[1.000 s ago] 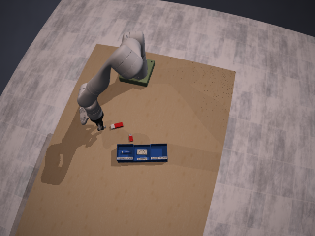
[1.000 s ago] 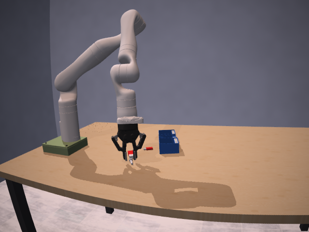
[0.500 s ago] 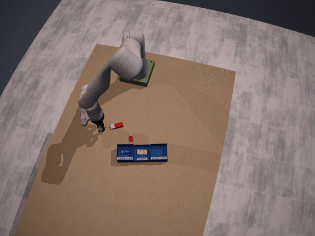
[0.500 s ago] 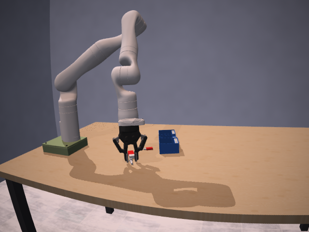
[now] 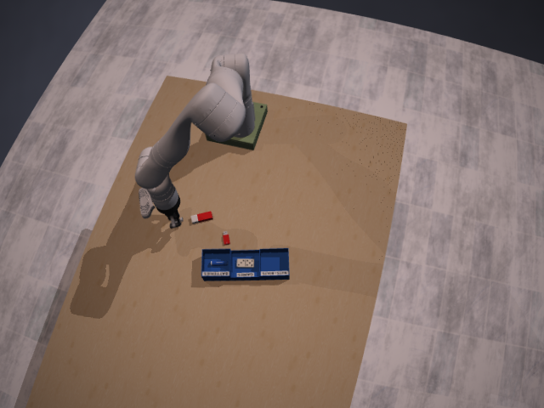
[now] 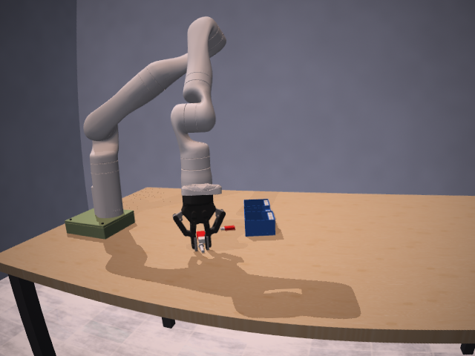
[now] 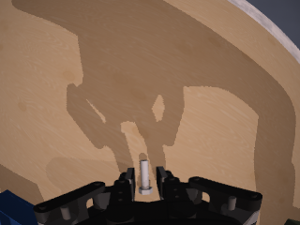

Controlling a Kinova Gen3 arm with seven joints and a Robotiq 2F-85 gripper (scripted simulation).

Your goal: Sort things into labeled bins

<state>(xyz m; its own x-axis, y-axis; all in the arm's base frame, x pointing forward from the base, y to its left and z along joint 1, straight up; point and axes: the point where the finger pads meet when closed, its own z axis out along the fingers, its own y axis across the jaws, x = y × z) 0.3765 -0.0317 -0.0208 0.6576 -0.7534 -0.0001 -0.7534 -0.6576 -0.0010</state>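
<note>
The grey bolt is 1 cm to the left of my hand and 1 cm below it. Also, from my hand: blue battery: 19 cm to the left, 7 cm ahead, 1 cm below; then white domino: 26 cm to the left, 3 cm ahead, 1 cm below; then red object: 17 cm to the left, 2 cm below, 2 cm behind.
</note>
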